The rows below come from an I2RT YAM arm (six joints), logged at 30 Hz.
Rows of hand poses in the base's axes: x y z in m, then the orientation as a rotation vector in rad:
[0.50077 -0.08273 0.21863 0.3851 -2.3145 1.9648]
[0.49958 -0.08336 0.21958 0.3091 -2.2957 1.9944]
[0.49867 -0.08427 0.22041 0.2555 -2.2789 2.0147]
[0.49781 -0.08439 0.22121 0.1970 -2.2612 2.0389]
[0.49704 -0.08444 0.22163 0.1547 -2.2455 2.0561]
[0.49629 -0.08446 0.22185 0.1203 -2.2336 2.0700]
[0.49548 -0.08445 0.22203 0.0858 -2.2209 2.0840]
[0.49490 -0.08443 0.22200 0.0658 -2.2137 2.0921]
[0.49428 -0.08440 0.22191 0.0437 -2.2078 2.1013]
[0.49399 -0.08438 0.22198 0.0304 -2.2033 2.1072]
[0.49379 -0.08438 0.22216 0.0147 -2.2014 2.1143]
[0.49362 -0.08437 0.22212 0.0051 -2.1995 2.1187]
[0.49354 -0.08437 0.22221 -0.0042 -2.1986 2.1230]
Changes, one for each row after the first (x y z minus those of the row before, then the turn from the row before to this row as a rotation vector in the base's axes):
[-0.00119 -0.00063 0.00095 -0.0250 -0.0311 -0.0375]
[-0.00091 -0.00091 0.00083 -0.0190 -0.0207 -0.0273]
[-0.00086 -0.00012 0.00080 -0.0213 -0.0250 -0.0278]
[-0.00077 -0.00005 0.00042 -0.0166 -0.0170 -0.0210]
[-0.00075 -0.00002 0.00022 -0.0131 -0.0147 -0.0164]
[-0.00081 0.00001 0.00018 -0.0135 -0.0147 -0.0164]
[-0.00058 0.00002 -0.00003 -0.0077 -0.0088 -0.0093]
[-0.00062 0.00003 -0.00009 -0.0077 -0.0110 -0.0090]
[-0.00029 0.00002 0.00007 -0.0052 -0.0064 -0.0056]
[-0.00020 0.00000 0.00018 -0.0047 -0.0095 -0.0049]
[-0.00017 0.00001 -0.00004 -0.0032 -0.0055 -0.0033]
[-0.00008 0.00000 0.00009 -0.0027 -0.0058 -0.0027]

